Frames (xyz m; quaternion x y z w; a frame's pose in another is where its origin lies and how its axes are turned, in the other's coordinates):
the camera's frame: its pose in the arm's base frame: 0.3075 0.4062 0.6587 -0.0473 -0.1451 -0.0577 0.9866
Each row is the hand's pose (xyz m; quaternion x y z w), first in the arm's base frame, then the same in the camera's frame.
Working: the arm's base frame: its pose in the camera's frame: -0.4440 -0.3905 -0.5864 0.0473 0.1451 0.0577 0.9866

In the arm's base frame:
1: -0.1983 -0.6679 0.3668 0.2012 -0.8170 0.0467 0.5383
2: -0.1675 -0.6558 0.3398 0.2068 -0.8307 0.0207 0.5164
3: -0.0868 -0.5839 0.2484 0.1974 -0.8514 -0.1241 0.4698
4: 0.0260 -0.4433 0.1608 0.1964 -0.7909 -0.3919 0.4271
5: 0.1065 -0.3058 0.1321 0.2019 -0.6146 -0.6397 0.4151
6: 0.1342 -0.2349 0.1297 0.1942 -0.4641 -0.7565 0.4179
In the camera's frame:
1: -0.4588 -1.1043 -0.2545 0.2779 -0.7186 0.0093 0.6374
2: -0.4385 -1.0864 -0.2875 0.2794 -0.7337 -0.0191 0.6191
3: -0.3956 -0.9980 -0.3894 0.2481 -0.7546 -0.1642 0.5849
4: -0.3280 -0.8378 -0.4892 0.2027 -0.6884 -0.4279 0.5494
5: -0.2736 -0.6894 -0.5240 0.1615 -0.5042 -0.6655 0.5261
6: -0.2550 -0.6156 -0.5263 0.1284 -0.3502 -0.7724 0.5141

